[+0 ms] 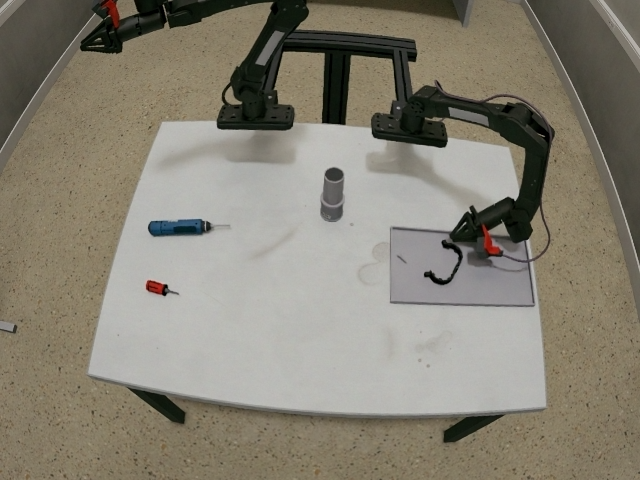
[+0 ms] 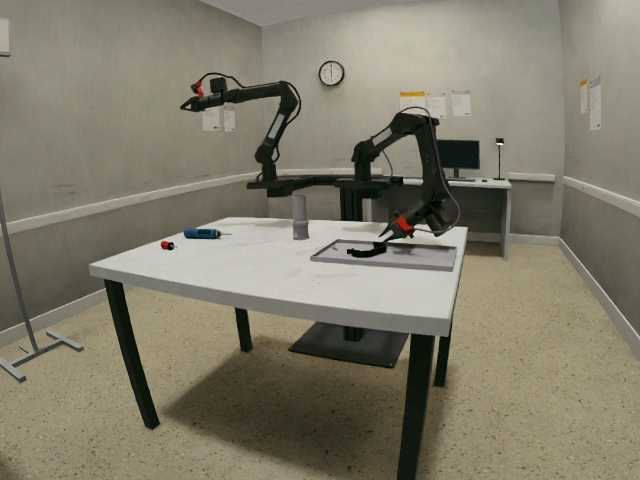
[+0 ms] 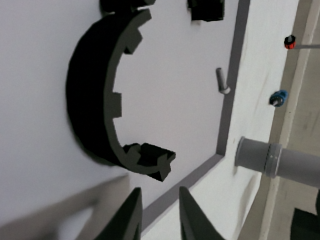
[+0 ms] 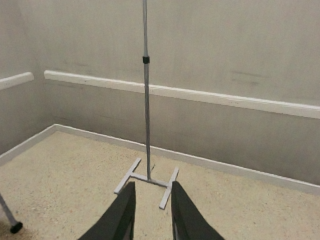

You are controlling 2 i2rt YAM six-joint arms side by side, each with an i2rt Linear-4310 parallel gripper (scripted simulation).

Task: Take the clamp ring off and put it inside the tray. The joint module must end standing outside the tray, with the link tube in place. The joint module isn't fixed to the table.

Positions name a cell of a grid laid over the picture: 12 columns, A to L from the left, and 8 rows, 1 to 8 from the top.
Labels:
A grey tray shows in image 1 (J5), in image 2 (I5) and in image 3 (G4); in image 4 it is out of frame.

